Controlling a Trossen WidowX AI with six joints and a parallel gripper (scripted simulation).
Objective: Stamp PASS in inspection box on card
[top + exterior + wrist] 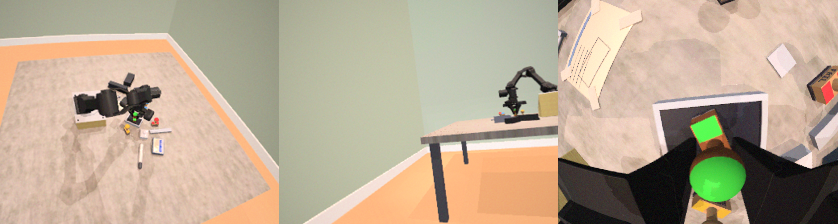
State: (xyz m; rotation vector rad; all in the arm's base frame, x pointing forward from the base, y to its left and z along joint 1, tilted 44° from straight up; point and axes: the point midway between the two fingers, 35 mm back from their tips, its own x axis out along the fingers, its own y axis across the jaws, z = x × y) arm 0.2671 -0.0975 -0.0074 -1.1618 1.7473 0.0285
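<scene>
The dark ink pad is 30 mm below my gripper tip. Round my gripper tip: small white box: 100 mm to the right, 30 mm ahead, 20 mm below; yellow stamp: 60 mm to the right, 60 mm behind, 20 mm below; green-knobbed pass stamp: right at my gripper tip.
</scene>
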